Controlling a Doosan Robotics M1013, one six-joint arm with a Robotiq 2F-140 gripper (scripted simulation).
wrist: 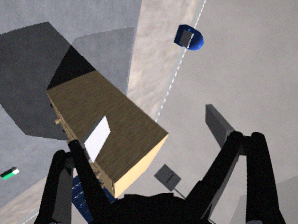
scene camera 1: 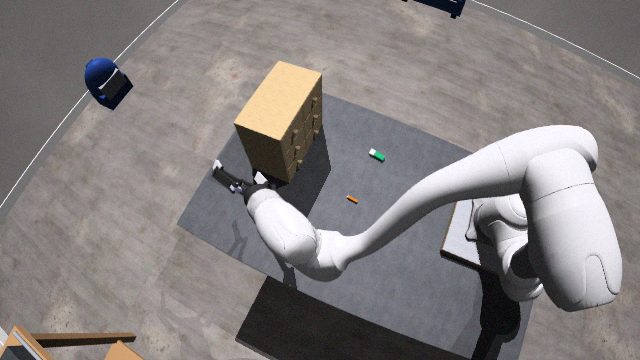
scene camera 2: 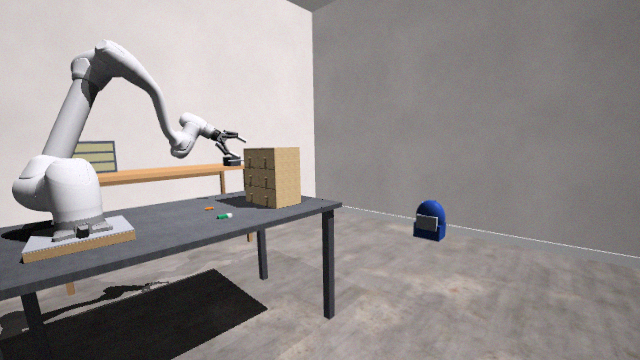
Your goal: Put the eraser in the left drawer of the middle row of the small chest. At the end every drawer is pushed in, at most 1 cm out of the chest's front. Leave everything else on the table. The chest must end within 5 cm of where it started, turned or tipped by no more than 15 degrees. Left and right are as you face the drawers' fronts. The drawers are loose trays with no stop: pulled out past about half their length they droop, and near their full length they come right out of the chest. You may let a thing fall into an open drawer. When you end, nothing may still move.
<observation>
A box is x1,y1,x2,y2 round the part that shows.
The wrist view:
my gripper: [34,104,285,223]
small wooden chest: [46,70,168,197]
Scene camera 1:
my gripper: [212,160,275,205]
small wooden chest: [234,61,321,182]
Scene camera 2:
small wooden chest: [243,147,300,208]
</observation>
